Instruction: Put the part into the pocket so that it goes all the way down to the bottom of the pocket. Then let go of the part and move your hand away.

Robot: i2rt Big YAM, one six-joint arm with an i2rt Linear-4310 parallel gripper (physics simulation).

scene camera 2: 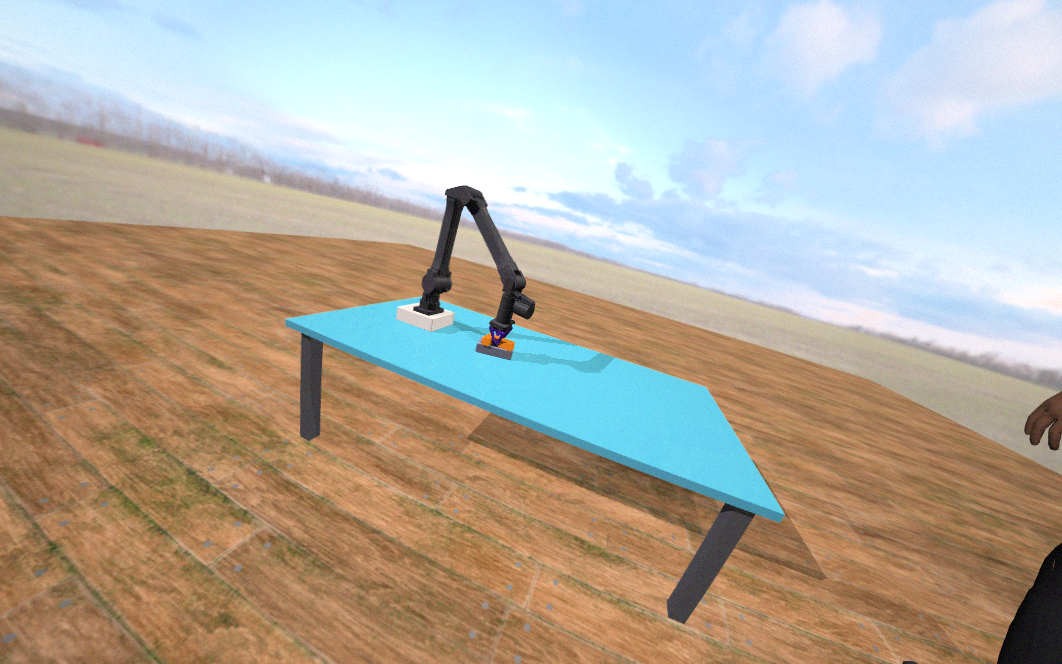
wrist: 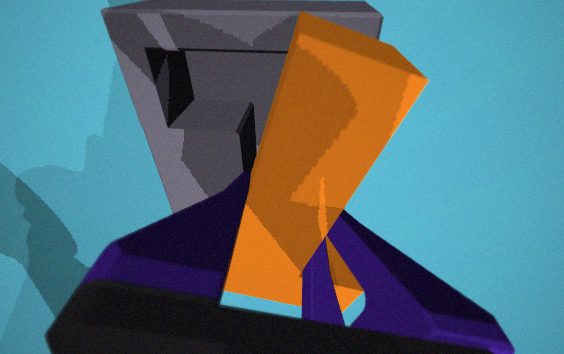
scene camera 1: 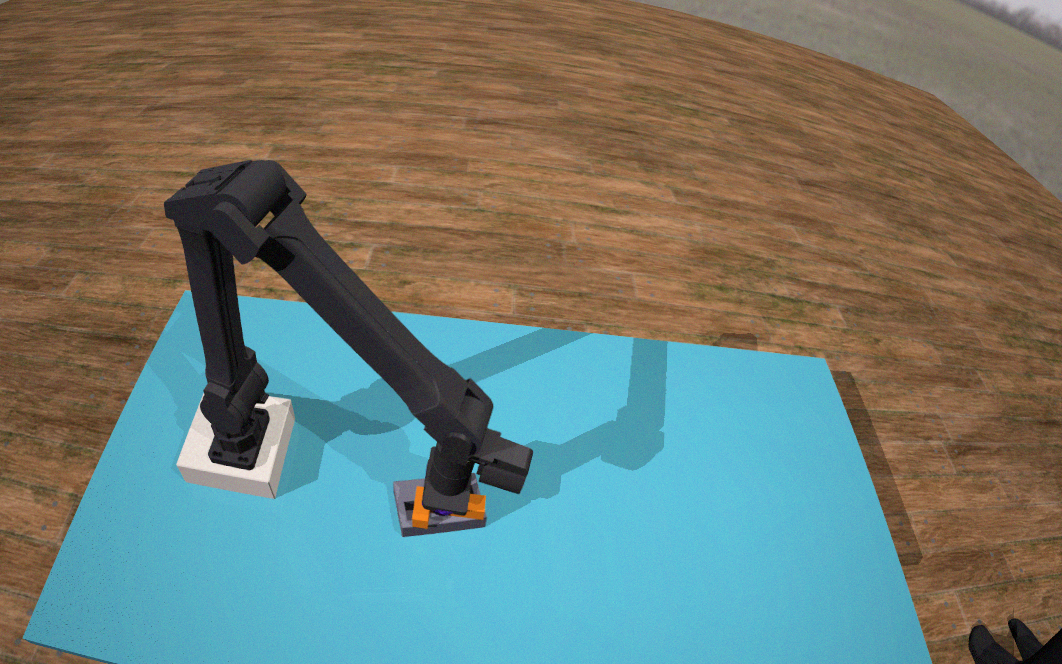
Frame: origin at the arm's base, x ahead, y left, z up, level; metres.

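Seen in the pictures: gripper, fingertip midpoint: (scene camera 2: 496, 344) (wrist: 279, 192) (scene camera 1: 441, 505); arm's base at its link origin: (scene camera 2: 428, 311) (scene camera 1: 240, 438).
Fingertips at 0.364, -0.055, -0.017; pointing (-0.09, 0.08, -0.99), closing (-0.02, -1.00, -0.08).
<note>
Offsets run from my fingertips to a thing's middle, as dx, dy, dz. Level surfaces: height alone.
The orange part @[+0.013, -0.016, +0.013] (scene camera 1: 420, 516) (scene camera 2: 508, 343) (wrist: 325, 115) is held between the purple fingers of my gripper (scene camera 1: 444, 512) (scene camera 2: 497, 337) (wrist: 279, 192), which is shut on it. The grey block with the pocket @[-0.005, +0.013, -0.022] (scene camera 1: 442, 531) (scene camera 2: 493, 351) (wrist: 132, 60) lies on the table below the part. The part is over the block, close to its top; whether they touch is hard to tell. In the wrist view the part's long bar is slanted relative to the block's edges and covers the block's right side. The left portion of the recess shows uncovered; the rest is hidden.
The blue table @[dz -0.040] (scene camera 1: 665, 548) (scene camera 2: 626, 415) carries the arm's white base block (scene camera 1: 231, 479) (scene camera 2: 422, 317), left of the grey block in scene view 1. The arm's shadow falls across the table. Part of a person (scene camera 2: 1045, 422) shows at the right edge, beyond the table.
</note>
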